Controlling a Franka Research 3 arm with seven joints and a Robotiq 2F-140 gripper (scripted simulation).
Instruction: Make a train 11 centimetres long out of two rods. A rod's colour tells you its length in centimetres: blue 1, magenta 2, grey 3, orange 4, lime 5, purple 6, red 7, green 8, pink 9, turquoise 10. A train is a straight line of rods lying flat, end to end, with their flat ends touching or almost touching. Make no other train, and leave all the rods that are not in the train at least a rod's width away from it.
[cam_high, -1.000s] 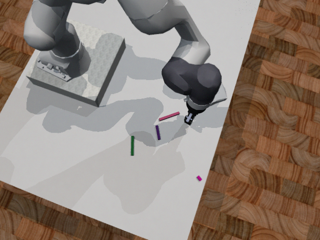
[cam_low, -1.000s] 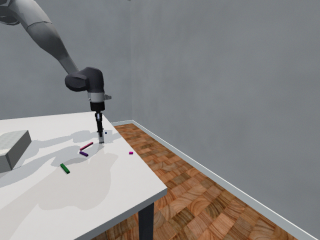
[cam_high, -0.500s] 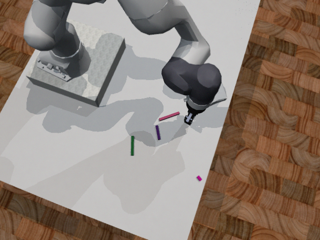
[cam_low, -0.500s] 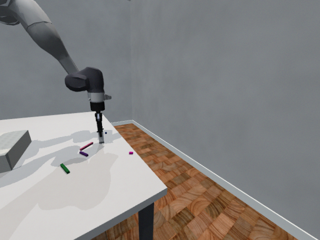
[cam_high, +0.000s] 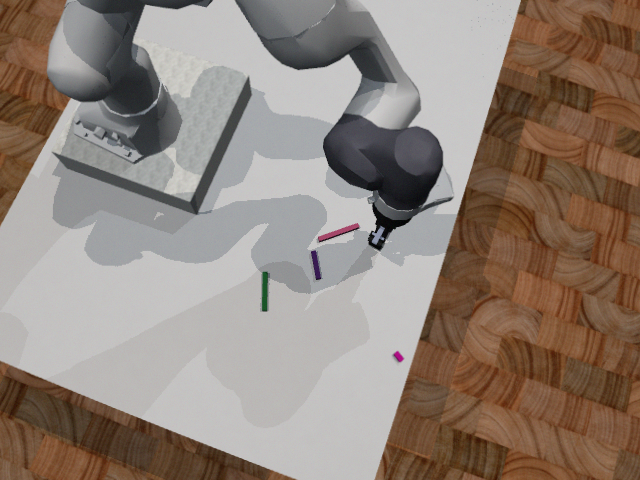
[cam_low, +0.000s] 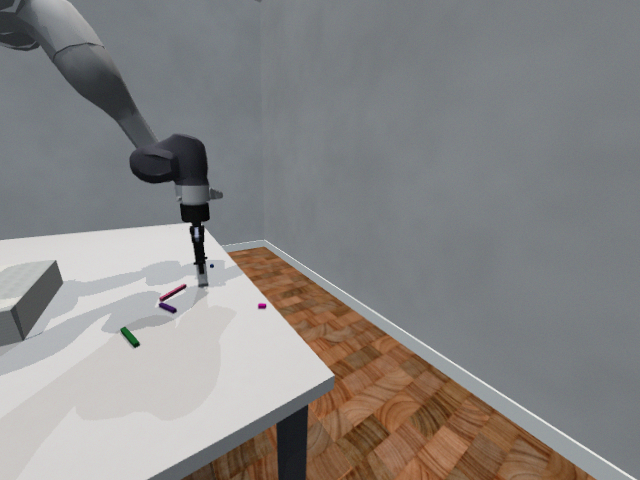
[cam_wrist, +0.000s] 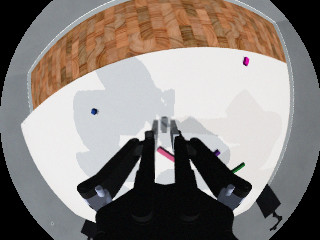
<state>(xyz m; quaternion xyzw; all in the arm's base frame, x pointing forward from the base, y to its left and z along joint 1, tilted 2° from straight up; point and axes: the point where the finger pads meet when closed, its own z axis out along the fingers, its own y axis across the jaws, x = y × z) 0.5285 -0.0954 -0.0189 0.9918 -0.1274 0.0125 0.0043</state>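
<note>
The grey rod is 50 mm below my hand. Also, from my hand: small blue rod (140 mm to the left, 70 mm ahead, 50 mm below); pink rod (90 mm behind, 50 mm below); purple rod (110 mm behind, 80 mm to the right, 50 mm below).
</note>
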